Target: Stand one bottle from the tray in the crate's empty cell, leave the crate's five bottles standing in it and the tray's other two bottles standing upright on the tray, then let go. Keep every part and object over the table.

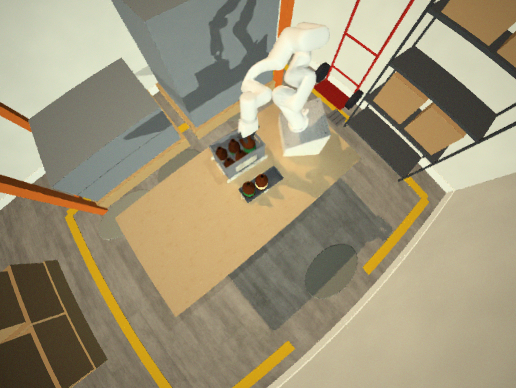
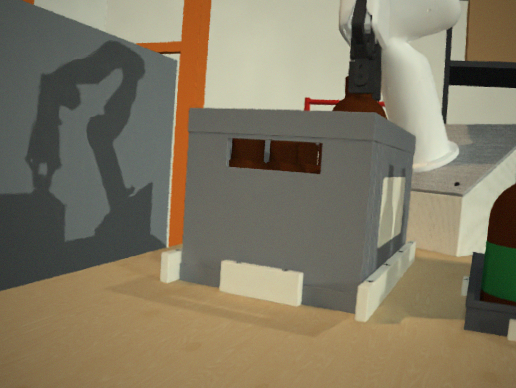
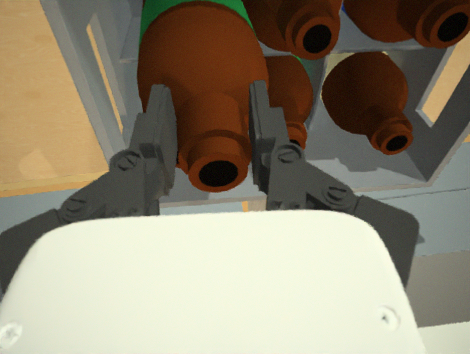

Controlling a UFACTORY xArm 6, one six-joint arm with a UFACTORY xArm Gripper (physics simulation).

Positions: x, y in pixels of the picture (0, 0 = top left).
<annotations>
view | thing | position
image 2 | my gripper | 364, 97
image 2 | green-banded bottle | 352, 102
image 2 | green-labelled bottle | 283, 154
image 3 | my gripper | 211, 107
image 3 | green-banded bottle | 208, 61
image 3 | green-labelled bottle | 290, 87
</annotations>
